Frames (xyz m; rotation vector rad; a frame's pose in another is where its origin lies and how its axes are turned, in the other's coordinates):
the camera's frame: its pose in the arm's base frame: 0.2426 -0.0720 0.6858 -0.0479 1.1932 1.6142
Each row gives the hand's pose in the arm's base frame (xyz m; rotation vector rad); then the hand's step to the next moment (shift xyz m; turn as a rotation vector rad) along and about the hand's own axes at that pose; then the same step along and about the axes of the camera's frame.
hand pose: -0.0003 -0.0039 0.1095 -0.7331 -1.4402 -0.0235
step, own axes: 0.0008 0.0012 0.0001 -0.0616 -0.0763 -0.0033
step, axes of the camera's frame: 0.0006 -0.0002 0.0013 -0.0318 0.0095 -0.0923
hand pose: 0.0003 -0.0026 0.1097 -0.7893 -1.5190 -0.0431
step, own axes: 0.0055 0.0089 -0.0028 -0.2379 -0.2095 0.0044
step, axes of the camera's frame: 0.0016 -0.0039 0.0100 -0.0606 -0.0034 -0.3112
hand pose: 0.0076 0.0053 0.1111 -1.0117 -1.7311 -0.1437
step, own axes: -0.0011 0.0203 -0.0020 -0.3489 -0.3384 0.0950
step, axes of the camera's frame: 0.0056 -0.0156 0.0119 -0.0182 0.0446 -0.4929
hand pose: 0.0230 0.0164 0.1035 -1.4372 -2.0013 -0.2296
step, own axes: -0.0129 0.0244 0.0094 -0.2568 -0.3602 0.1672
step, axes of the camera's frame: 0.0057 -0.0284 0.0030 0.0774 0.1044 -0.4547
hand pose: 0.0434 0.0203 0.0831 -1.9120 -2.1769 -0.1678
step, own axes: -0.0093 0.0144 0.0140 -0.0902 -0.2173 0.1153
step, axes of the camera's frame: 0.0012 -0.0218 -0.0038 0.0956 0.0766 -0.2316
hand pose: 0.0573 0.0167 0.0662 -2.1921 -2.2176 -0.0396
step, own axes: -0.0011 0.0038 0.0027 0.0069 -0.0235 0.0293
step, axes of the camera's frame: -0.0008 -0.0047 -0.0001 0.0318 -0.0009 -0.0211
